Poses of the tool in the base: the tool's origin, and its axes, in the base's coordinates. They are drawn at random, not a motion.
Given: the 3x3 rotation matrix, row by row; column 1 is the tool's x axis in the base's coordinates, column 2 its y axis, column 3 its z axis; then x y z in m. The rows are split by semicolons.
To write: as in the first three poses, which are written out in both.
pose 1, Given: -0.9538 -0.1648 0.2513; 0.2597 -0.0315 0.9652; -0.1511 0.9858 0.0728; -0.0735 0.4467 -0.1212
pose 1, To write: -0.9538 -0.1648 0.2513; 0.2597 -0.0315 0.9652; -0.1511 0.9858 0.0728; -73.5 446.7 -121.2
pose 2, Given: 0.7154 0.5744 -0.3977; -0.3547 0.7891 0.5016; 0.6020 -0.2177 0.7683; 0.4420 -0.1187 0.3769
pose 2, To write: 0.7154 0.5744 -0.3977; -0.3547 0.7891 0.5016; 0.6020 -0.2177 0.7683; 442.0 -118.7 376.9
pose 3, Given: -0.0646 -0.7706 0.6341; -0.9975 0.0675 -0.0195; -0.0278 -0.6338 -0.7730; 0.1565 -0.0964 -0.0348
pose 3, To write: -0.0646 -0.7706 0.6341; -0.9975 0.0675 -0.0195; -0.0278 -0.6338 -0.7730; 156.5 -96.4 -34.8
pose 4, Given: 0.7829 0.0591 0.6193; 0.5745 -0.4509 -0.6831; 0.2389 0.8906 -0.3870; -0.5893 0.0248 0.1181
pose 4, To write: 0.7829 0.0591 0.6193; 0.5745 -0.4509 -0.6831; 0.2389 0.8906 -0.3870; -589.3 24.8 118.1
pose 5, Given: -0.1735 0.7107 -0.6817; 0.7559 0.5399 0.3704; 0.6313 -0.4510 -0.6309; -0.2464 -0.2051 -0.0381
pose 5, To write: -0.1735 0.7107 -0.6817; 0.7559 0.5399 0.3704; 0.6313 -0.4510 -0.6309; -246.4 -205.1 -38.1
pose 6, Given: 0.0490 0.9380 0.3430; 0.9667 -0.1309 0.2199; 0.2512 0.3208 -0.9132; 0.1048 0.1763 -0.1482
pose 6, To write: 0.0490 0.9380 0.3430; 0.9667 -0.1309 0.2199; 0.2512 0.3208 -0.9132; 104.8 176.3 -148.2
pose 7, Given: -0.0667 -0.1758 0.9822; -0.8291 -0.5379 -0.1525; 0.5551 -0.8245 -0.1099; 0.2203 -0.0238 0.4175
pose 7, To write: -0.0667 -0.1758 0.9822; -0.8291 -0.5379 -0.1525; 0.5551 -0.8245 -0.1099; 220.3 -23.8 417.5
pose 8, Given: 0.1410 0.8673 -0.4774; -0.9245 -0.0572 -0.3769; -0.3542 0.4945 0.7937; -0.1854 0.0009 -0.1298
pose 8, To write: 0.1410 0.8673 -0.4774; -0.9245 -0.0572 -0.3769; -0.3542 0.4945 0.7937; -185.4 0.9 -129.8
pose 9, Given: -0.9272 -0.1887 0.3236; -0.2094 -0.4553 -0.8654; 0.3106 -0.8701 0.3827; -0.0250 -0.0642 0.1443
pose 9, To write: -0.9272 -0.1887 0.3236; -0.2094 -0.4553 -0.8654; 0.3106 -0.8701 0.3827; -25.0 -64.2 144.3
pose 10, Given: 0.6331 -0.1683 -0.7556; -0.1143 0.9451 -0.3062; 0.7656 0.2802 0.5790; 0.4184 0.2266 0.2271
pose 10, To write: 0.6331 -0.1683 -0.7556; -0.1143 0.9451 -0.3062; 0.7656 0.2802 0.5790; 418.4 226.6 227.1
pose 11, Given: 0.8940 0.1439 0.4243; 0.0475 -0.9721 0.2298; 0.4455 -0.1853 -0.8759; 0.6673 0.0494 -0.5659
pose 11, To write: 0.8940 0.1439 0.4243; 0.0475 -0.9721 0.2298; 0.4455 -0.1853 -0.8759; 667.3 49.4 -565.9
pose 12, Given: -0.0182 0.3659 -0.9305; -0.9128 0.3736 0.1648; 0.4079 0.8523 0.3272; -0.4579 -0.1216 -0.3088
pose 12, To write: -0.0182 0.3659 -0.9305; -0.9128 0.3736 0.1648; 0.4079 0.8523 0.3272; -457.9 -121.6 -308.8
